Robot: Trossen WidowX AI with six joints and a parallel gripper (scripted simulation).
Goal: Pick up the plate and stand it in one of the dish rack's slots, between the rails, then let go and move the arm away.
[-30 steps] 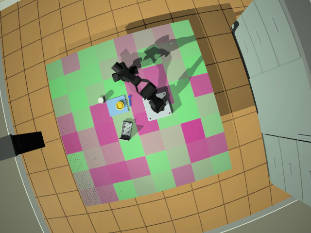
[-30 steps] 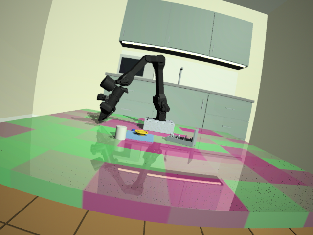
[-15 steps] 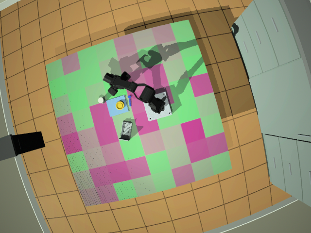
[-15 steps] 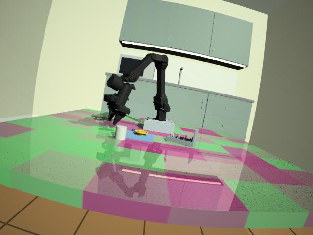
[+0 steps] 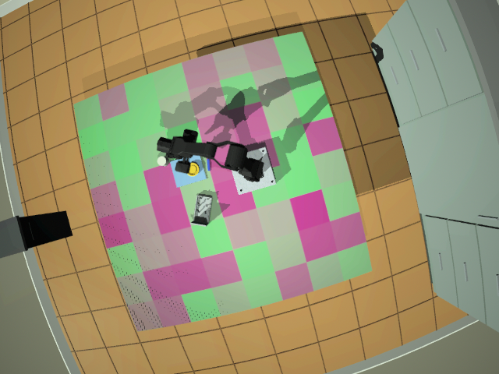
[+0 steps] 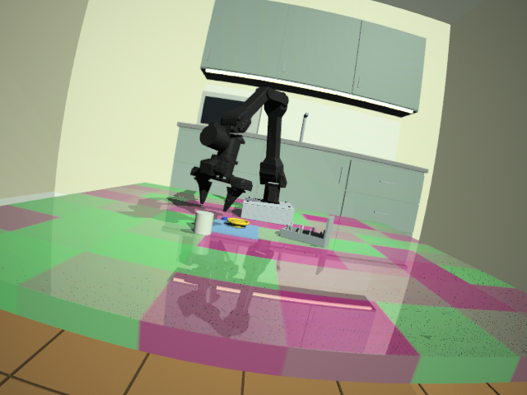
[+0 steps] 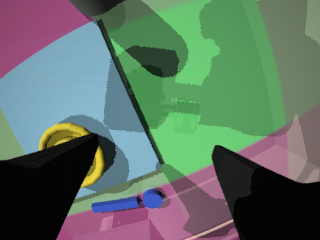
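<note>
The yellow plate is 10 mm ahead of my gripper tip, 80 mm to the left of it and 30 mm below it. Round my gripper tip: blue utensil: 70 mm behind, 50 mm to the left, 40 mm below; white cup: 140 mm ahead, 20 mm below; light blue mat: 30 mm ahead, 70 mm to the left, 40 mm below.
</note>
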